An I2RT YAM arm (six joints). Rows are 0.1 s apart.
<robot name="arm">
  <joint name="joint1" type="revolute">
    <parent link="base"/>
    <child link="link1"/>
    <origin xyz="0 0 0.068"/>
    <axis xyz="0 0 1"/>
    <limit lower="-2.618" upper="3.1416"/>
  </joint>
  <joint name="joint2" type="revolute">
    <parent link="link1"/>
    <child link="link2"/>
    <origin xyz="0.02 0.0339 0.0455" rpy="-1.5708 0 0"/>
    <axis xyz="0 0 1"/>
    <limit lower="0" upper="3.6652"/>
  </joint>
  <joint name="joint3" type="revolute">
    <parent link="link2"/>
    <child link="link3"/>
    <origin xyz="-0.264 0 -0.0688" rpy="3.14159 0 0"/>
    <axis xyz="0 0 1"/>
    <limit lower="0" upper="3.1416"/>
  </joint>
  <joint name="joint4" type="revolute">
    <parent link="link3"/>
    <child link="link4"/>
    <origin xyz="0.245 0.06 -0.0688"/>
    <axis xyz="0 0 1"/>
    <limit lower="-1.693" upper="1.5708"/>
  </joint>
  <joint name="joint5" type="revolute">
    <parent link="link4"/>
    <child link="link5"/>
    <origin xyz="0.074 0.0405 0.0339" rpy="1.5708 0 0"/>
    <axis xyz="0 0 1"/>
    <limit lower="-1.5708" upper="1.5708"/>
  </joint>
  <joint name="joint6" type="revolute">
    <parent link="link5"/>
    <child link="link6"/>
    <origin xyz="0.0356 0 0.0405" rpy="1.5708 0 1.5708"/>
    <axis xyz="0 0 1"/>
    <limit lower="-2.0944" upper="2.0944"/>
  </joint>
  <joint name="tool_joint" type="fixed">
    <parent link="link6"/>
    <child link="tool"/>
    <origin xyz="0 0 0" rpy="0 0 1.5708"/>
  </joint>
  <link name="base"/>
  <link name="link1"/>
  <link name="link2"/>
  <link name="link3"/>
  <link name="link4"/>
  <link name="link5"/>
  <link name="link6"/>
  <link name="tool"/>
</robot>
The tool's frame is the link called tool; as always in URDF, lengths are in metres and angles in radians.
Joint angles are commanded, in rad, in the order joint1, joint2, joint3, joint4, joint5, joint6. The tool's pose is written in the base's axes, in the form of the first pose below.
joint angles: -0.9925, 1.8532, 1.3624, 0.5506, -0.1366, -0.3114
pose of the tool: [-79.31, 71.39, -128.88, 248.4, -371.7, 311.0]
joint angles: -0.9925, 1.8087, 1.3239, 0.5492, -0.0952, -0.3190
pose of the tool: [-78.64, 71.03, -130.64, 241.2, -363.4, 316.0]
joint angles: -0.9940, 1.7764, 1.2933, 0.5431, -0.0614, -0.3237
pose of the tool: [-79.44, 70.94, -133.43, 235.3, -357.6, 317.8]
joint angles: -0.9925, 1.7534, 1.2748, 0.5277, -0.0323, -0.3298
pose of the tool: [-81.42, 70.81, -136.90, 231.9, -353.2, 318.9]
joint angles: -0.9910, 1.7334, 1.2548, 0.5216, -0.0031, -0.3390
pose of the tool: [-82.63, 70.42, -139.65, 228.7, -349.1, 319.2]
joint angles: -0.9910, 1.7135, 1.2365, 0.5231, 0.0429, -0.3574
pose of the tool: [-82.45, 69.47, -142.17, 224.5, -345.7, 320.7]
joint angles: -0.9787, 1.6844, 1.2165, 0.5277, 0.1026, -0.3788
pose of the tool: [-80.71, 68.39, -143.32, 222.9, -338.0, 325.4]
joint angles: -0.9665, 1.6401, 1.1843, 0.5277, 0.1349, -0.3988
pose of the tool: [-79.35, 67.35, -143.28, 219.7, -326.7, 330.7]
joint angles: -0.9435, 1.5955, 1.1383, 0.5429, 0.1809, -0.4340
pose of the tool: [-78.25, 65.57, -143.74, 218.7, -312.6, 332.4]
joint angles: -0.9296, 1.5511, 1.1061, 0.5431, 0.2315, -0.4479
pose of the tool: [-76.93, 65.06, -144.70, 214.7, -301.3, 336.8]
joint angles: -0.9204, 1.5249, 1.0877, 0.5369, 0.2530, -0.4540
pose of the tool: [-76.90, 64.85, -145.40, 212.8, -294.4, 338.6]
